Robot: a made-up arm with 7 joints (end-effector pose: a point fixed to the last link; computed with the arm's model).
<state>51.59 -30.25 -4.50 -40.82 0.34 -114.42 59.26</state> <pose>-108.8 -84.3 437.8 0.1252 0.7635 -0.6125 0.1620</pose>
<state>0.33 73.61 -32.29 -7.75 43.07 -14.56 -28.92</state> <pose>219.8 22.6 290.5 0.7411 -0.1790 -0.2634 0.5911</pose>
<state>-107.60 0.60 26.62 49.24 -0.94 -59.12 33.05</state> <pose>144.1 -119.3 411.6 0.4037 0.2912 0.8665 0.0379</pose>
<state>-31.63 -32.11 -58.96 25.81 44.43 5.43 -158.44</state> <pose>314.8 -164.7 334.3 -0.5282 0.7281 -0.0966 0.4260</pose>
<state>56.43 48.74 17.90 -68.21 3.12 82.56 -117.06</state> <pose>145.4 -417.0 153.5 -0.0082 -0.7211 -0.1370 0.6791</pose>
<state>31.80 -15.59 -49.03 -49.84 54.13 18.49 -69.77</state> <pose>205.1 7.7 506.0 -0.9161 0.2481 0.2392 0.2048</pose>
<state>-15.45 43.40 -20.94 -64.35 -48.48 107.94 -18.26</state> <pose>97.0 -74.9 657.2 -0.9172 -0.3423 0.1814 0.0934</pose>
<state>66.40 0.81 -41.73 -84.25 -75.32 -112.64 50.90</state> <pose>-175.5 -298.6 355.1 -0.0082 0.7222 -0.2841 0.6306</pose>
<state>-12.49 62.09 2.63 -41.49 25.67 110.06 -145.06</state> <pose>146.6 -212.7 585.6 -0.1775 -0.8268 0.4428 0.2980</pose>
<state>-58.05 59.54 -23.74 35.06 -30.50 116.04 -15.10</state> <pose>388.8 83.1 59.3 0.6102 -0.1927 -0.3869 0.6639</pose>
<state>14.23 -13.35 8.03 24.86 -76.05 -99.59 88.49</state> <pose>247.7 -384.5 360.4 0.0711 -0.9506 -0.0295 0.3007</pose>
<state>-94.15 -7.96 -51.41 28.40 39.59 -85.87 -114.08</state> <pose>130.9 -22.5 319.6 0.0000 0.6672 -0.7265 0.1646</pose>
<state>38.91 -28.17 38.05 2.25 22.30 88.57 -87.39</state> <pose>90.5 -353.2 219.5 -0.3297 -0.0370 0.0401 0.9425</pose>
